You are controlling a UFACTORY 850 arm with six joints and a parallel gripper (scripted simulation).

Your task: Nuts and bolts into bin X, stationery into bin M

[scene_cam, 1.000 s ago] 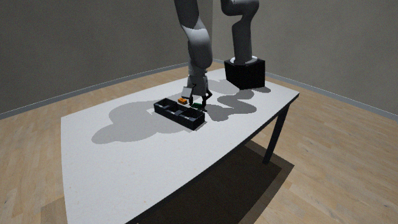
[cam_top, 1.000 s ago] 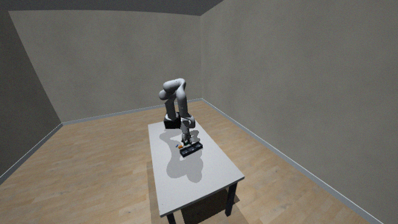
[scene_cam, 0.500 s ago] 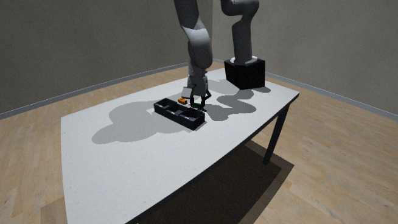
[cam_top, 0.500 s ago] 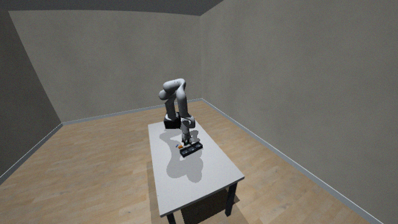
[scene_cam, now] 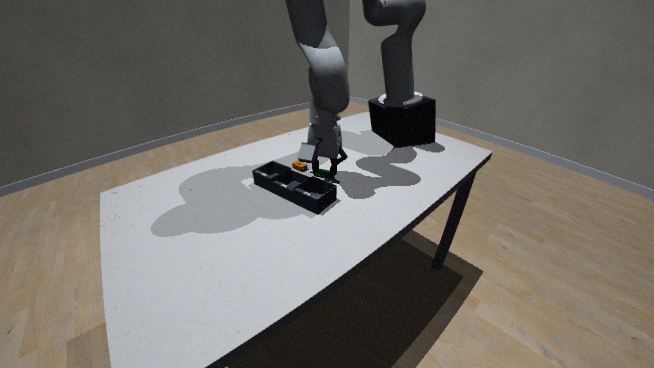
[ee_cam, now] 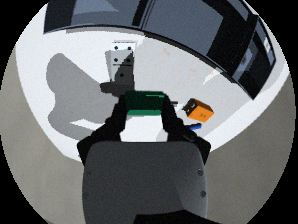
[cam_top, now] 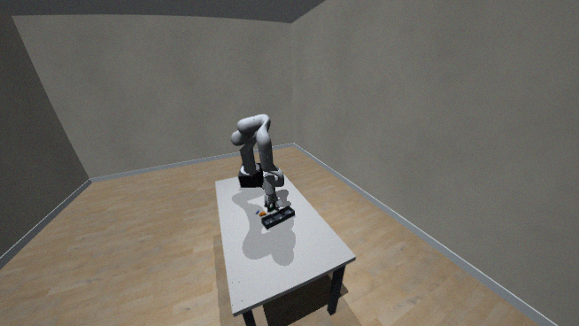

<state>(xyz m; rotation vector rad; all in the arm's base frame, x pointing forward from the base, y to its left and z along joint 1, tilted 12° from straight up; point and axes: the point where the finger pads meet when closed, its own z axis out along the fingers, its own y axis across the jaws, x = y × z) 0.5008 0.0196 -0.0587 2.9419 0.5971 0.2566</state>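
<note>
Now: hand 5 cm short of the white piece, 5 cm to the right of it and 1 cm above it. Round my hand: blue piece (2 cm behind, 12 cm to the right, 1 cm below); then orange block (3 cm ahead, 8 cm to the right, 1 cm below); then green block (2 cm below).
</note>
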